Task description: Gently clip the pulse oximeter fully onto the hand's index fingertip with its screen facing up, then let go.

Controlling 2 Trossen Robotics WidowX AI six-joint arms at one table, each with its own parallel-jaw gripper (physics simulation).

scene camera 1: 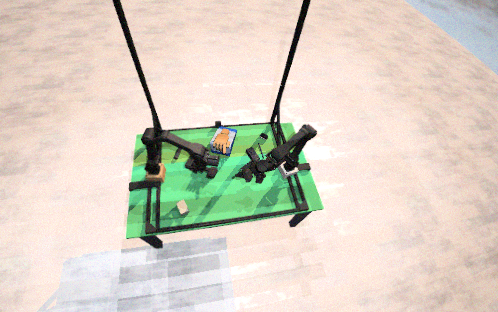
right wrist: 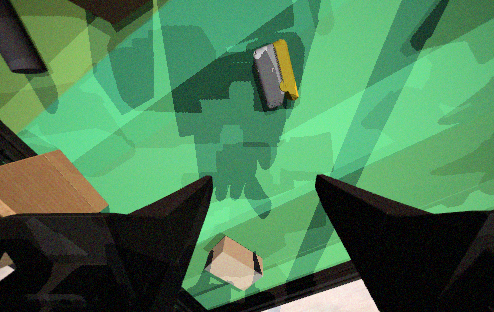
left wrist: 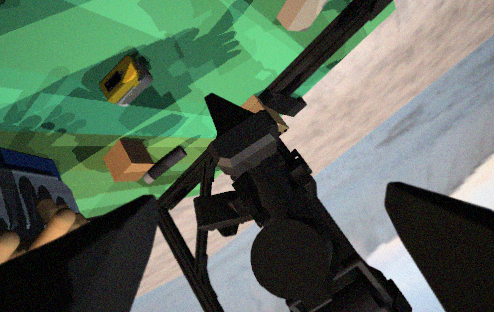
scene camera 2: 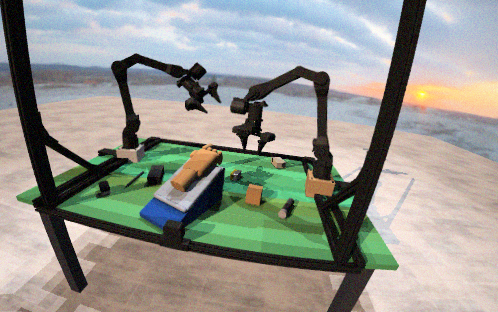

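Where they show: left gripper, between the fingertips: (scene camera 1: 238, 172) (left wrist: 271, 200) (scene camera 2: 214, 107); right gripper, between the fingertips: (scene camera 1: 202, 174) (right wrist: 263, 181) (left wrist: 215, 110) (scene camera 2: 251, 152); left arm's base, origin of its link: (scene camera 1: 288, 166) (scene camera 2: 130, 146); right arm's base, origin of its link: (scene camera 1: 154, 170) (scene camera 2: 321, 176).
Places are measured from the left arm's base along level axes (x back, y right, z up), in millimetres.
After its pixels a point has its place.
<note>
The pulse oximeter (scene camera 2: 236, 175) {x -508, y 182, z -32 mm} (left wrist: 125, 80) {x -497, y 139, z -31 mm} (right wrist: 269, 80) {x -516, y 155, z -28 mm}, grey with a yellow part, lies on the green table, apparently on its side. The tan hand (scene camera 1: 222, 142) {x -386, y 265, z 102 mm} (scene camera 2: 194, 167) {x -359, y 351, z 72 mm} rests on a sloped blue-and-white stand (scene camera 2: 210, 196) {x -413, y 378, z -14 mm} (left wrist: 31, 163) {x -418, y 296, z -40 mm}; its fingers show at the lower left of the left wrist view. My right gripper (scene camera 2: 253, 150) {x -570, y 111, z 48 mm} (right wrist: 263, 181) {x -570, y 111, z 48 mm} is open and empty, pointing down above the table, with the oximeter beyond its fingertips in its wrist view. My left gripper (scene camera 2: 212, 106) {x -396, y -24, z 207 mm} is open and empty, high above the table.
An orange block (scene camera 2: 253, 194) {x -557, y 348, z -19 mm} (left wrist: 122, 162) {x -543, y 308, z -23 mm} and a dark cylinder (scene camera 2: 286, 208) {x -660, y 407, z -34 mm} (left wrist: 166, 164) {x -666, y 372, z -39 mm} lie near the stand. A beige block (scene camera 1: 182, 207) {x -737, y -22, z -29 mm} (right wrist: 234, 265) {x -724, y -6, z -29 mm} lies farther off. A black box (scene camera 2: 155, 175) {x -194, y 233, z -25 mm}, a thin rod (scene camera 2: 134, 179) {x -105, y 227, z -52 mm} and a small black object (scene camera 2: 103, 188) {x -43, y 345, z -30 mm} lie across the stand.
</note>
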